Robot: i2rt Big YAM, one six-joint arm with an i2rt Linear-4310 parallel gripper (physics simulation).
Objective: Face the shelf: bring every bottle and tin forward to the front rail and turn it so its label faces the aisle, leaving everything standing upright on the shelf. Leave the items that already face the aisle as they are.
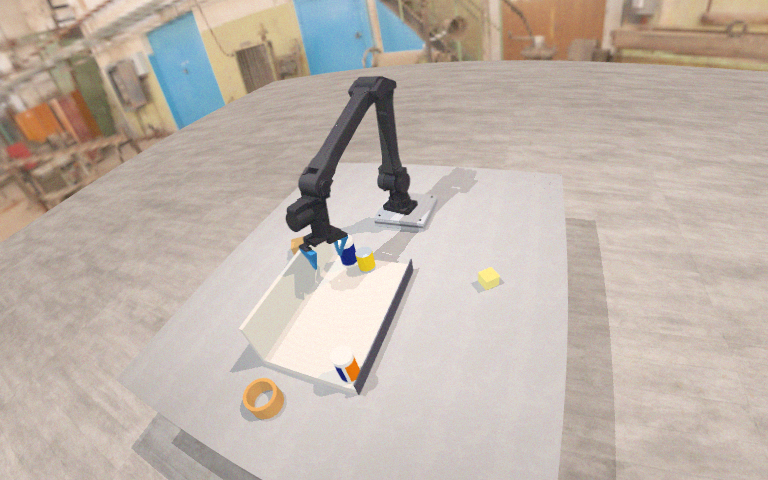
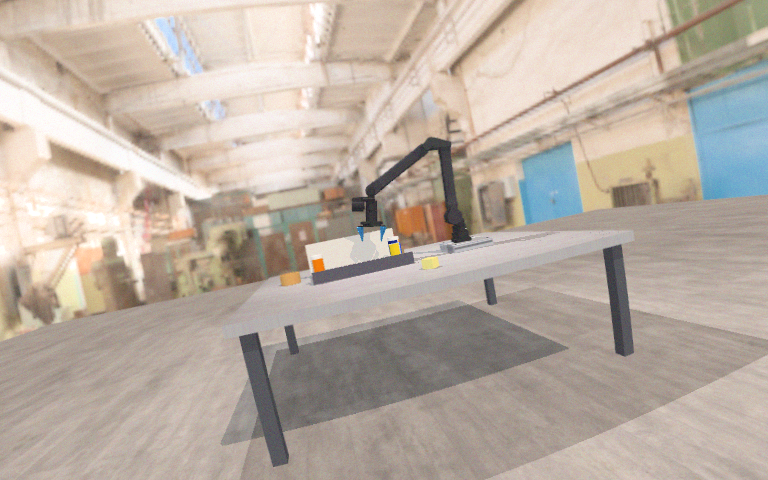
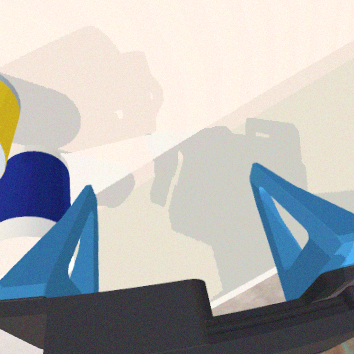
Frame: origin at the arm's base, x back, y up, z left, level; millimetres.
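Seen in the pictures: gripper, fingertip midpoint: (image 1: 327, 262) (image 2: 371, 241) (image 3: 173, 180); arm's base, origin of the base link: (image 1: 400, 206) (image 2: 461, 240).
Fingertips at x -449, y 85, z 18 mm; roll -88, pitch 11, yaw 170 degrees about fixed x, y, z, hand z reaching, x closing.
Note:
Pixels of each thing's top centre, then the offset from my fingertips to it. "*": a spot on its surface instead. Level surfaces: height alone.
- white shelf, its level: dy -97 mm
- dark front rail, middle of its top: (image 1: 386, 313) (image 2: 363, 261) dz +235, dx -47, dy -70 mm
- blue bottle with a white cap, surface spot: (image 3: 35, 186) (image 1: 348, 255) * dz +3, dx +89, dy -43 mm
- yellow tin, middle of its top: (image 1: 363, 251) (image 2: 394, 243) dz +54, dx +108, dy -27 mm
- white-capped bottle with an orange label, surface spot: (image 1: 351, 369) (image 2: 314, 264) * dz +272, dx -252, dy -36 mm
- orange ring, middle of its top: (image 1: 259, 394) (image 2: 289, 273) dz +84, dx -423, dy -74 mm
- yellow cube, middle of its top: (image 1: 488, 274) (image 2: 429, 258) dz +434, dx +222, dy -86 mm
- table, its level: dy -124 mm
- small orange block, middle of its top: (image 1: 302, 241) dz -254, dx +109, dy -74 mm
The white shelf (image 1: 334, 316) has a dark front rail (image 1: 386, 325) (image 2: 362, 268) and a pale back wall (image 1: 271, 300) (image 2: 334, 248). A blue bottle with a white cap (image 1: 348, 254) (image 3: 35, 186) stands upright at the far end, towards the back. A yellow tin (image 1: 365, 260) (image 2: 394, 249) (image 3: 7, 107) stands upright beside it, nearer the rail but apart from it. A white-capped bottle with an orange label (image 1: 351, 369) (image 2: 318, 264) stands at the near end by the rail, orange facing the aisle. My gripper (image 1: 325, 257) (image 2: 372, 234) (image 3: 173, 180) is open and empty, above the shelf near its back wall, beside the blue bottle.
An orange ring (image 1: 247, 399) (image 2: 290, 278) lies off the shelf's near end. A yellow cube (image 1: 488, 278) (image 2: 430, 262) lies on the table (image 1: 498, 367) (image 2: 538, 254) on the aisle side. A small orange block (image 1: 296, 243) shows behind the back wall.

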